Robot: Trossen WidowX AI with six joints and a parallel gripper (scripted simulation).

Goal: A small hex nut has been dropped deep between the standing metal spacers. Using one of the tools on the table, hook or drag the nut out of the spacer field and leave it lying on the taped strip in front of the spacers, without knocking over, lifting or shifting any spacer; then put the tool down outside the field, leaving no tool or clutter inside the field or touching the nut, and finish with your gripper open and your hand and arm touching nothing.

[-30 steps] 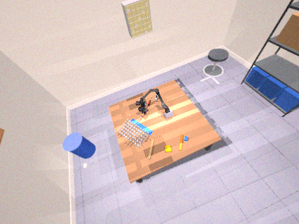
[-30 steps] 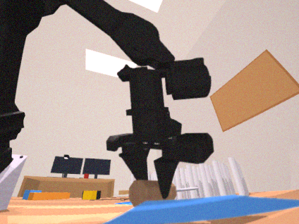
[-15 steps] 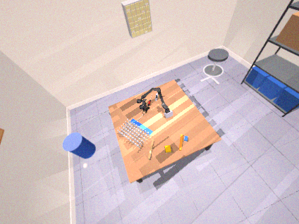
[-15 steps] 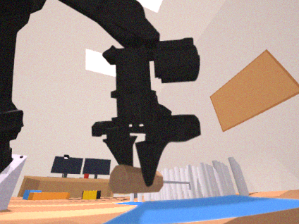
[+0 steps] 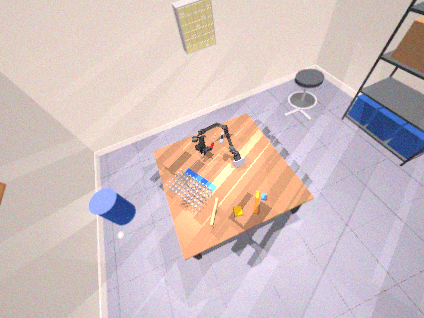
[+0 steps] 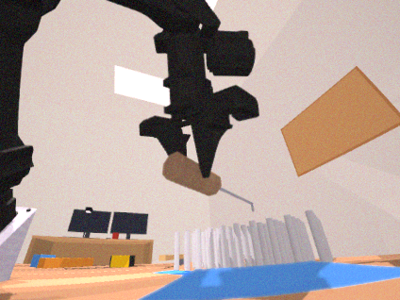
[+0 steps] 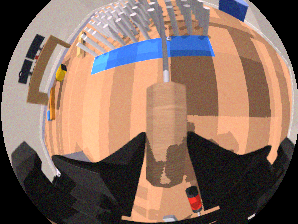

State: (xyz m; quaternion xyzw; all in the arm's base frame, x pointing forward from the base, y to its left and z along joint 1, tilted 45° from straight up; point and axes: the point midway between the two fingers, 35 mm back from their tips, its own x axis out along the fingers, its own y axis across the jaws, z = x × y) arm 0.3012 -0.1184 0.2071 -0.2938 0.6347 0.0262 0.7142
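Now: gripper tip 23 cm past the orange bar, 68 cm to the right of it and 12 cm above it. Round my gripper tip: blue taped strip 15 cm ahead, 18 cm to the left, 14 cm below.
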